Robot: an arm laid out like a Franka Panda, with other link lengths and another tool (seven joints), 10 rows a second.
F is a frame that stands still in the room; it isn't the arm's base.
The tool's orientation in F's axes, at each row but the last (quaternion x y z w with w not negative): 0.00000, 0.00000, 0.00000, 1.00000; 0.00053, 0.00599, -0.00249, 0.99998; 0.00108, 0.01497, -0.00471, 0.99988; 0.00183, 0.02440, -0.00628, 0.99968; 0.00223, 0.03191, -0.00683, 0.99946; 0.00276, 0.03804, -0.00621, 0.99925; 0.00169, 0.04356, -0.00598, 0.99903; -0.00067, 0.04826, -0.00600, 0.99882
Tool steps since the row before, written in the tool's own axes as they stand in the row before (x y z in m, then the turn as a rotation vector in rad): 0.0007, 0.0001, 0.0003, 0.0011, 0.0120, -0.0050; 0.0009, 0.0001, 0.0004, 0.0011, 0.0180, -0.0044; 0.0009, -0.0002, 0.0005, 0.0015, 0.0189, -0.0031; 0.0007, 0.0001, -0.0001, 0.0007, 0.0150, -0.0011; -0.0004, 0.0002, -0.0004, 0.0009, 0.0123, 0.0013; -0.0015, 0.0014, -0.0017, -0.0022, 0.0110, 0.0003; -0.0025, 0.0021, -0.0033, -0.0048, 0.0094, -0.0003; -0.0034, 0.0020, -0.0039, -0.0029, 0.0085, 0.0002
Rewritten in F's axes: 0.0007, 0.0001, 0.0003, 0.0011, 0.0120, -0.0050; 0.0009, 0.0001, 0.0004, 0.0011, 0.0180, -0.0044; 0.0009, -0.0002, 0.0005, 0.0016, 0.0189, -0.0031; 0.0007, 0.0001, -0.0001, 0.0008, 0.0150, -0.0011; -0.0004, 0.0002, -0.0004, 0.0012, 0.0123, 0.0013; -0.0016, 0.0014, -0.0016, -0.0020, 0.0110, 0.0005; -0.0028, 0.0021, -0.0031, -0.0047, 0.0095, 0.0001; -0.0037, 0.0020, -0.0036, -0.0028, 0.0085, 0.0005
